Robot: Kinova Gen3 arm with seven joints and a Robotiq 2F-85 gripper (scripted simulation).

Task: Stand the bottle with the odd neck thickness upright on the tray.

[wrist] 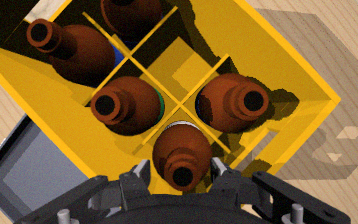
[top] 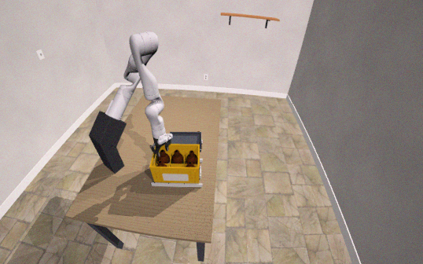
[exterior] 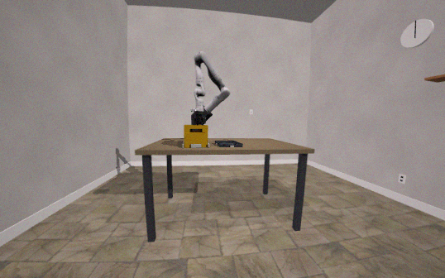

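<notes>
Now: hand 90 mm short of the yellow crate, 70 mm above it and 30 mm to the left of it. The rest, counted from my hand: dark grey tray: 260 mm to the left, 140 mm below, 70 mm ahead.
</notes>
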